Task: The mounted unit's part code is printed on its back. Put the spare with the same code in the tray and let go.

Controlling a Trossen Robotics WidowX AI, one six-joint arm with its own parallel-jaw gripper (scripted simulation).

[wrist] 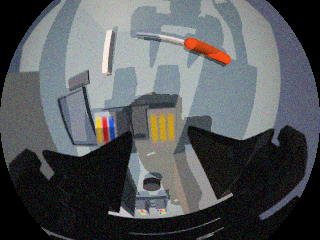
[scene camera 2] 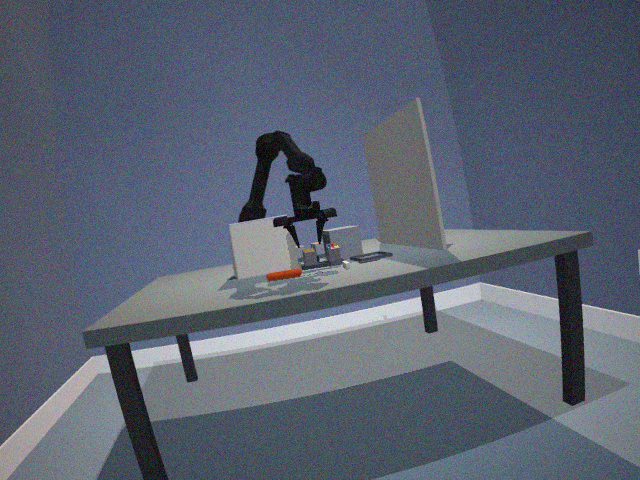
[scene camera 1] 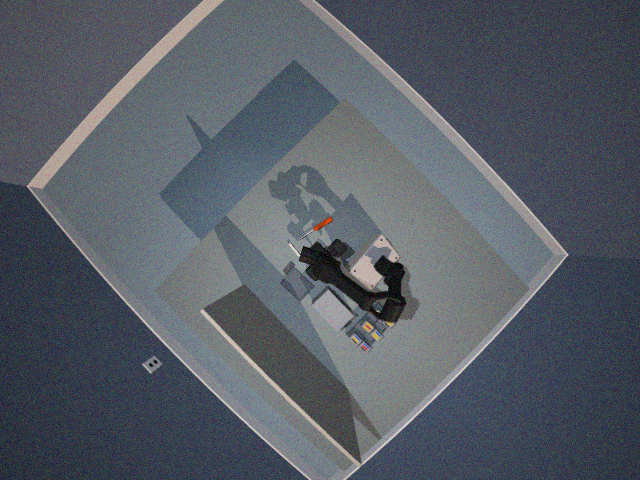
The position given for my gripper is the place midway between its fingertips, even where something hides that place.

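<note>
Scene camera 2: my gripper (scene camera 2: 309, 246), open, holding nothing; a tall panel (scene camera 2: 401, 172). Wrist view: my gripper (wrist: 160, 132); a flat dark tray (wrist: 74, 110). Scene camera 1: a grey mounted unit (scene camera 1: 337, 313); the tall panel (scene camera 1: 241, 317).
</note>
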